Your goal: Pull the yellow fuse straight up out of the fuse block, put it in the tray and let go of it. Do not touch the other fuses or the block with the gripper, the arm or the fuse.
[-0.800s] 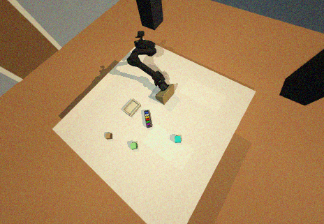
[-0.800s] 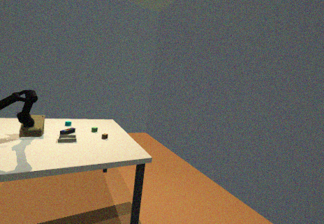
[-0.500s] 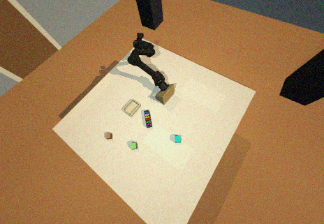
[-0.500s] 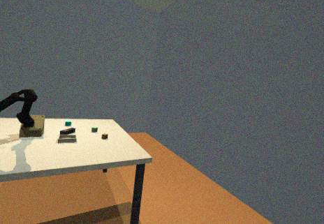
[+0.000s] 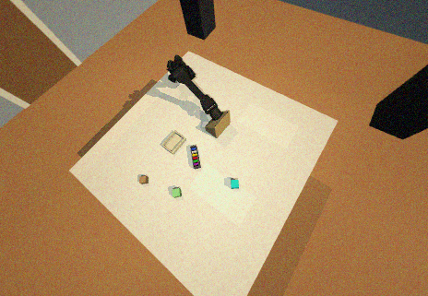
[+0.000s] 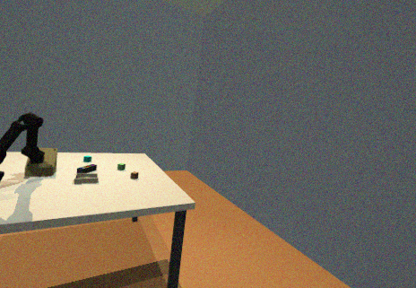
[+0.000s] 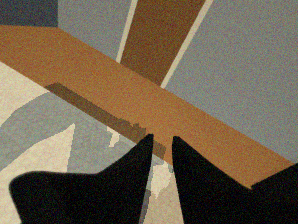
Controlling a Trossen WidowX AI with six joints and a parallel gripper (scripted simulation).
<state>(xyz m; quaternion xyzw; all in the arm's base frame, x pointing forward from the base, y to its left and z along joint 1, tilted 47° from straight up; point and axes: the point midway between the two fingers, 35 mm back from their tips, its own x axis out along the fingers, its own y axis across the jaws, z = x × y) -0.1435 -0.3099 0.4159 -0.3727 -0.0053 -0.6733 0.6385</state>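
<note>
My gripper tip is now 55 cm to the right of the yellow fuse, 43 cm short of it and 11 cm above it. The rest, counted from my gripper tip: tray 43 cm ahead, 36 cm to the left, 13 cm below.
</note>
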